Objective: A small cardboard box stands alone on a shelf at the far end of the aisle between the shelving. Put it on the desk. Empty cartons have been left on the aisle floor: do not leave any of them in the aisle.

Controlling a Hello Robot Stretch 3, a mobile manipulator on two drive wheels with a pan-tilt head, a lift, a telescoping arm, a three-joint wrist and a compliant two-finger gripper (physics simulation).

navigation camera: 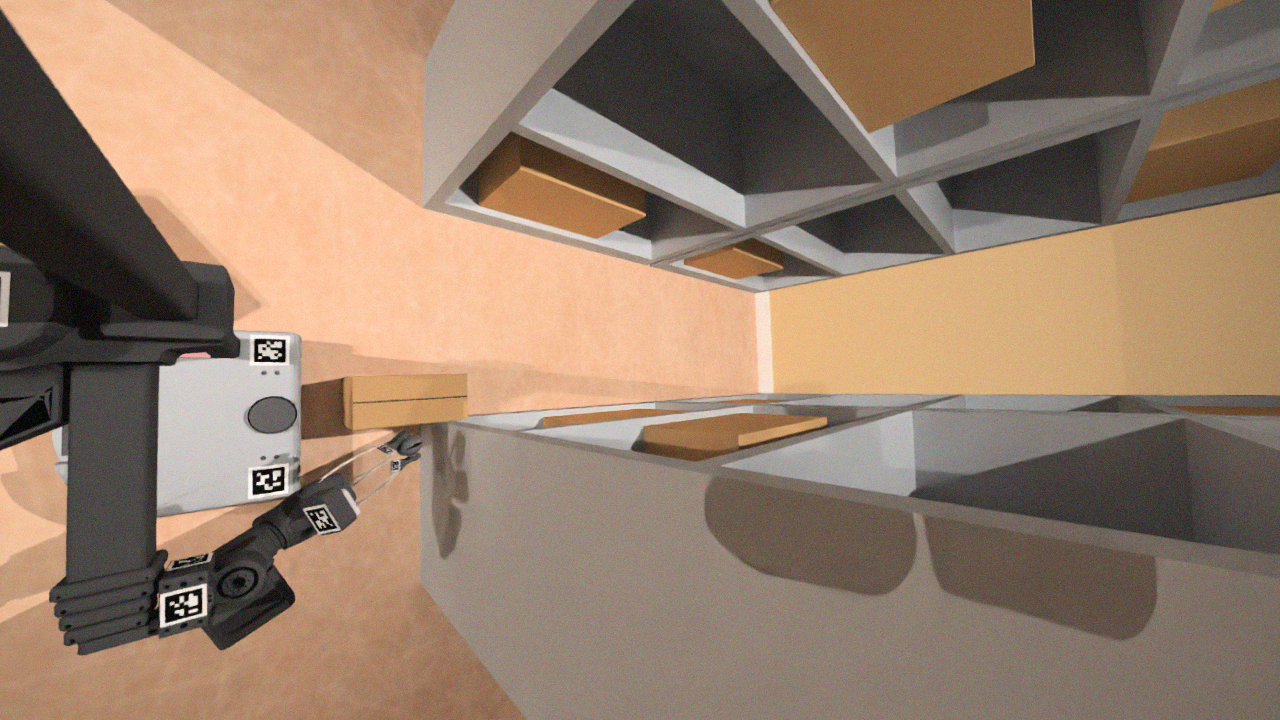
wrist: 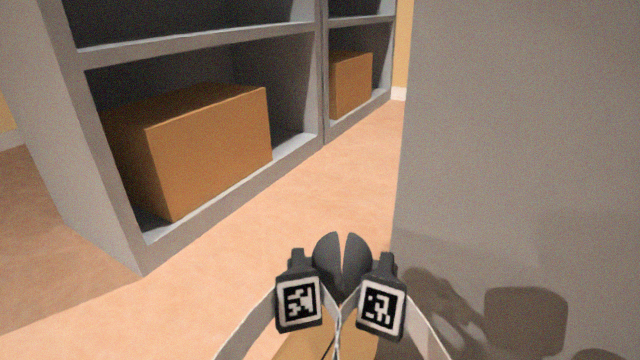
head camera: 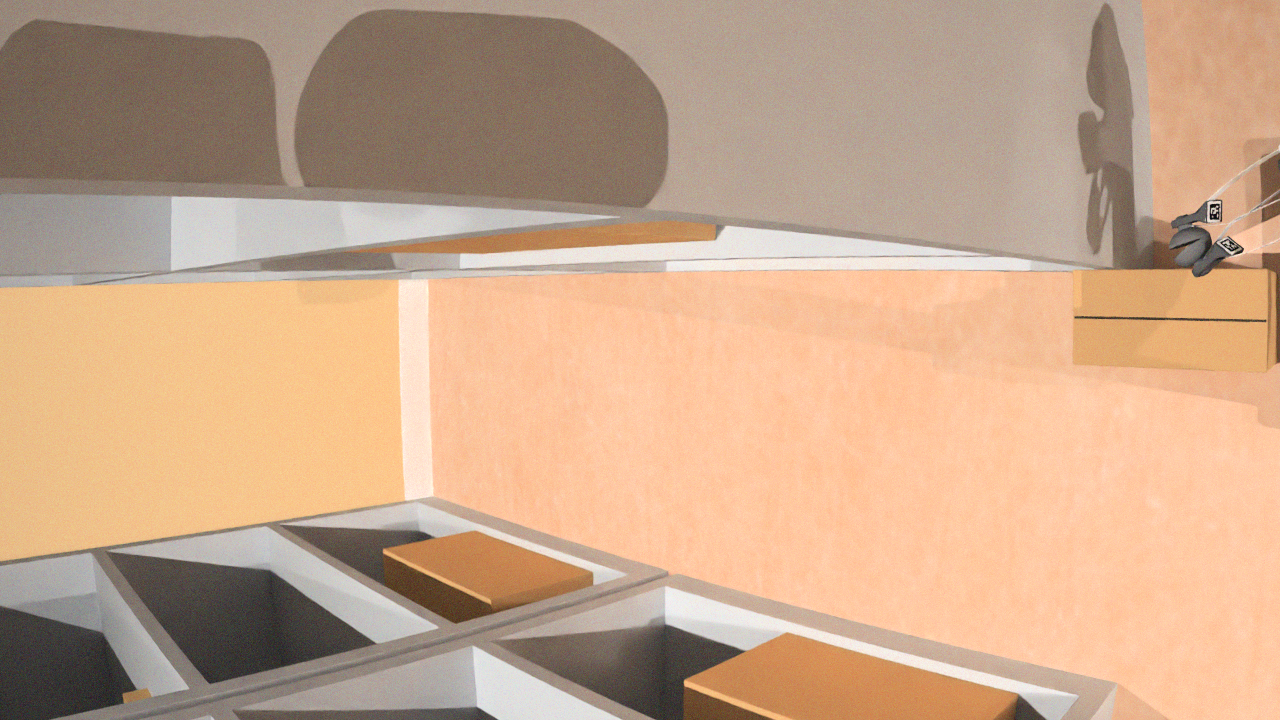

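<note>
A tan carton with a dark seam stands upright on the floor by the near corner of one shelving unit, in front of my base; whether it touches the unit is unclear. My gripper is shut and empty, its tips nearly together. It is above and beside the carton, near the unit's end panel. A small tan piece shows inside a compartment at the head view's lower left; I cannot tell if it is the small box. The desk does not show.
The grey end panel of the near unit stands close to my gripper. Opposite shelving holds larger brown boxes. A yellow wall closes the far end. My base is behind the carton.
</note>
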